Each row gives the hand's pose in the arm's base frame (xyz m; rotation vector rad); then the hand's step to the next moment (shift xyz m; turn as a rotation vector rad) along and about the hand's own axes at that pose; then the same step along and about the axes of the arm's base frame.
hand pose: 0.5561 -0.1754 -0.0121 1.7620 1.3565 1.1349
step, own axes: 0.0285 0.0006 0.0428 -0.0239 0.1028 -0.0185
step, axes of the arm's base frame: 0.0417 0.0281 -0.0106 0.0238 -0.0509 0.0912
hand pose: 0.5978 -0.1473 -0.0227 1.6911 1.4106 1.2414
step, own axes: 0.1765 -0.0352 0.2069 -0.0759 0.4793 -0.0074
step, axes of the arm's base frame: 0.1753 0.2019 -0.0609 0.1832 -0.1944 0.4052
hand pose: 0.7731 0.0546 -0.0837 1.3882 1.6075 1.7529
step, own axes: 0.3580 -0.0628 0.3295 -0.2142 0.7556 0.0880
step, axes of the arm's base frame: 0.0996 0.4789 0.0373 0.4136 -0.3304 0.5868
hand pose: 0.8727 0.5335 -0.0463 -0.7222 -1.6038 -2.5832
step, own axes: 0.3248 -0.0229 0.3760 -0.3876 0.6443 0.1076
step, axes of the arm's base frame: -0.1553 0.4039 0.2453 0.5479 -0.2998 0.4322
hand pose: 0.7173 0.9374 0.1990 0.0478 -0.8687 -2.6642
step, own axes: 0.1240 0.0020 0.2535 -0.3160 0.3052 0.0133
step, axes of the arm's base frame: -0.1504 0.1017 0.2161 0.3894 -0.1202 0.1647
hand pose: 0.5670 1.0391 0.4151 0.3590 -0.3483 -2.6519
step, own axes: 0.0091 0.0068 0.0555 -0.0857 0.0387 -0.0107
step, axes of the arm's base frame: -0.0222 0.0002 0.0521 0.0928 0.0032 0.0181
